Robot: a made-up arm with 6 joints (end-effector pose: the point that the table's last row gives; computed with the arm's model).
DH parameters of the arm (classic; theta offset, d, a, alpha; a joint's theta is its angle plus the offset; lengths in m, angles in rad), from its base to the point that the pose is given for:
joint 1: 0 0.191 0 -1.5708
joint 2: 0.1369 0 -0.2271 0
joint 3: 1.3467 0 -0.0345 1.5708
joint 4: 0 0.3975 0 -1.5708
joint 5: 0 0 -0.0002 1.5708
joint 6: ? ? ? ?
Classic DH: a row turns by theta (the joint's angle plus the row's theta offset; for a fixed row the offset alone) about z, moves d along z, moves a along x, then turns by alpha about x.
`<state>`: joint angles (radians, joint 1 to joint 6).
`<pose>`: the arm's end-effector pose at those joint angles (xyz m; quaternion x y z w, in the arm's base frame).
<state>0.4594 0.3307 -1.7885 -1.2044 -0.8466 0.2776</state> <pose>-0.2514 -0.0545 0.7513 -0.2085 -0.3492 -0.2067 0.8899</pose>
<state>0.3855 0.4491 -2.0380 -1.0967 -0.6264 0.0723</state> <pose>-0.2926 -0.0683 0.7777 -0.0850 -0.3225 -0.3097 0.8904</pose>
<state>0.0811 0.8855 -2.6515 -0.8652 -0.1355 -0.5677</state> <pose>-0.2944 -0.0146 0.8398 0.0892 -0.1687 -0.6197 0.7613</pose>
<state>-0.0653 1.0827 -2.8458 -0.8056 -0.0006 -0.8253</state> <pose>-0.2452 0.0162 0.8627 0.0982 -0.0990 -0.7427 0.6549</pose>
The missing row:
joint 6: 0 0.0894 0 0
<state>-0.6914 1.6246 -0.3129 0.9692 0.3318 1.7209</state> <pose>0.1876 -0.1243 -0.0333 -0.9833 0.0949 -0.1380 0.0707</pose>
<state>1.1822 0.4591 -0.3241 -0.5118 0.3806 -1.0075</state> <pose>0.1257 0.2644 0.3012 -0.7907 0.2424 -0.1597 0.5390</pose>
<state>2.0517 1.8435 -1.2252 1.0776 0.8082 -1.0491</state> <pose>-0.2764 0.4069 0.1700 0.8461 -0.3266 -0.4067 0.1098</pose>
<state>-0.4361 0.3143 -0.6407 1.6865 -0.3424 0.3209</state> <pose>0.1905 -0.1219 0.5120 0.5703 0.0568 0.5105 0.6411</pose>
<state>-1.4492 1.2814 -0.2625 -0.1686 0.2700 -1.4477</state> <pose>0.0280 -0.2615 0.0339 0.0749 -0.9796 0.1860 0.0144</pose>
